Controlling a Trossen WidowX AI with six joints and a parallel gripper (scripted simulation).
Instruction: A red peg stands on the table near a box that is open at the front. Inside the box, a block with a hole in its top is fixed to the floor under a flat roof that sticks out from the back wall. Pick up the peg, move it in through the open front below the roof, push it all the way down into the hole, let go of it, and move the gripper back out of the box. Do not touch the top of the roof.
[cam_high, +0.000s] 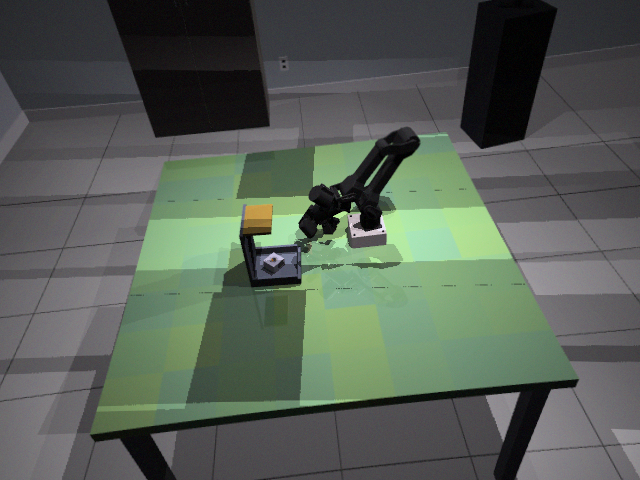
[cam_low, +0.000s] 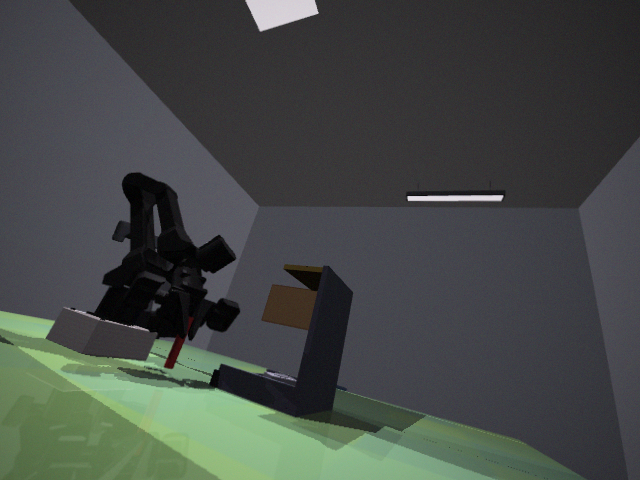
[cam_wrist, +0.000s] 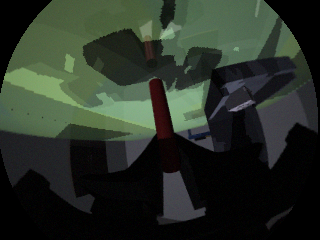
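Now: gripper tip 200 mm short of the back wall, 120 mm to the right of it and 50 mm below it. Round my gripper tip: orange roof (150 mm ahead, 130 mm to the left, 160 mm above); then red peg (20 mm behind, 20 mm to the left, 10 mm below).
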